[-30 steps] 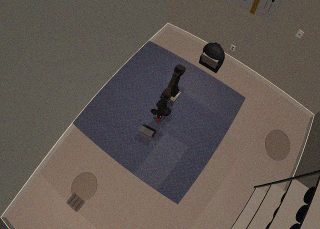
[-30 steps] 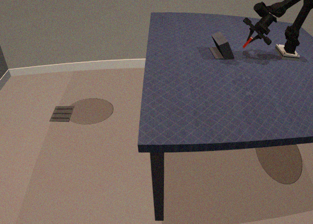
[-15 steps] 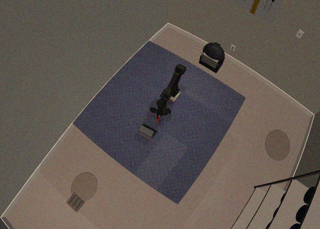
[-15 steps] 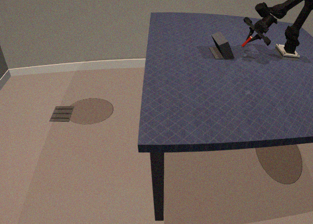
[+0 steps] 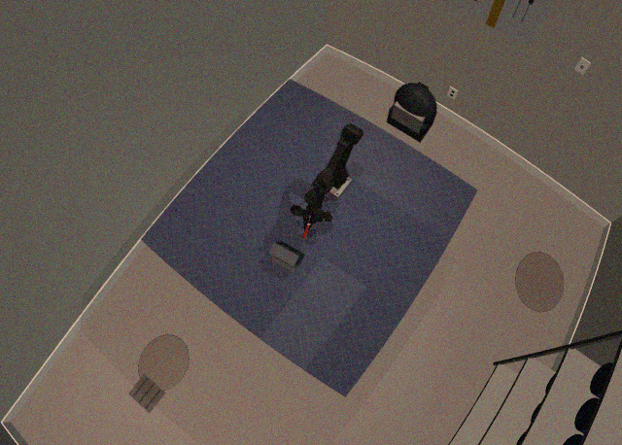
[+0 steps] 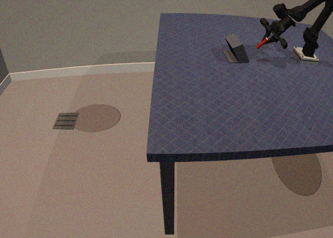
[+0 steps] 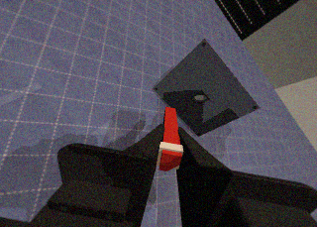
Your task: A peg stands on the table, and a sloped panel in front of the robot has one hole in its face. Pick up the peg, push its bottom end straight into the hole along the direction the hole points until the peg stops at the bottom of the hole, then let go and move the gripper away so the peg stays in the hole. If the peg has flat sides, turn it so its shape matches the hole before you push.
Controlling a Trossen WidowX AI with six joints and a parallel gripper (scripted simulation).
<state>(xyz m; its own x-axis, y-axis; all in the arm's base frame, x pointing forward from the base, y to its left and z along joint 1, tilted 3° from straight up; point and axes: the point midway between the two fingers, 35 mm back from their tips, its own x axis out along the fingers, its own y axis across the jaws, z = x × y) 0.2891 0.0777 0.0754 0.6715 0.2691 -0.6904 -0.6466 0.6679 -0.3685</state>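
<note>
Now: the grey sloped panel 130 mm ahead of my gripper tip, 10 mm to the left of it and 50 mm below it. The rest, counted from my gripper tip: red peg 10 mm behind, 10 mm above.
</note>
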